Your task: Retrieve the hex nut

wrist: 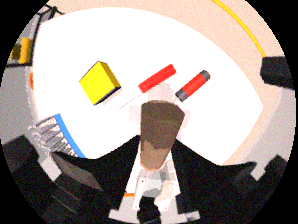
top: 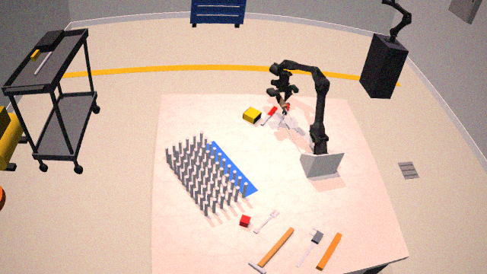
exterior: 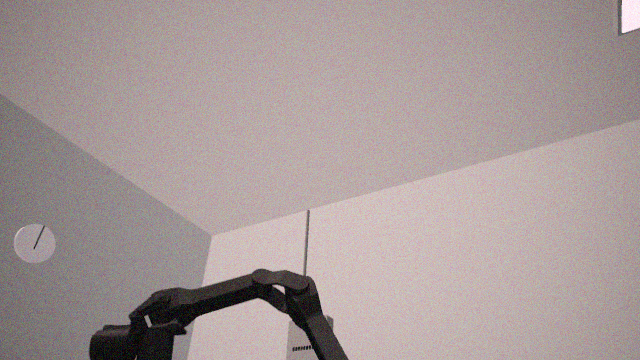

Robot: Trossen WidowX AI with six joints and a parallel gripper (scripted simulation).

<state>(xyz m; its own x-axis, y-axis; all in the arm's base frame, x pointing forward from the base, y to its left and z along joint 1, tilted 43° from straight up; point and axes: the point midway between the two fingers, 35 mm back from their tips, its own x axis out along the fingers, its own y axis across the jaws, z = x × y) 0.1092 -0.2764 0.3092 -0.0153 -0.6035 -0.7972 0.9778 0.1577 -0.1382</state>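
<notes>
My gripper tip is 350 mm short of the blue taped strip, 340 mm to the right of it and 140 mm above it. Also, from my gripper tip: brown-handled screwdriver: 20 mm behind, 100 mm to the left, 20 mm below; yellow block: 150 mm ahead, 30 mm to the right, 110 mm below; fork-ended tool: 220 mm ahead, 690 mm to the left, 130 mm below.
</notes>
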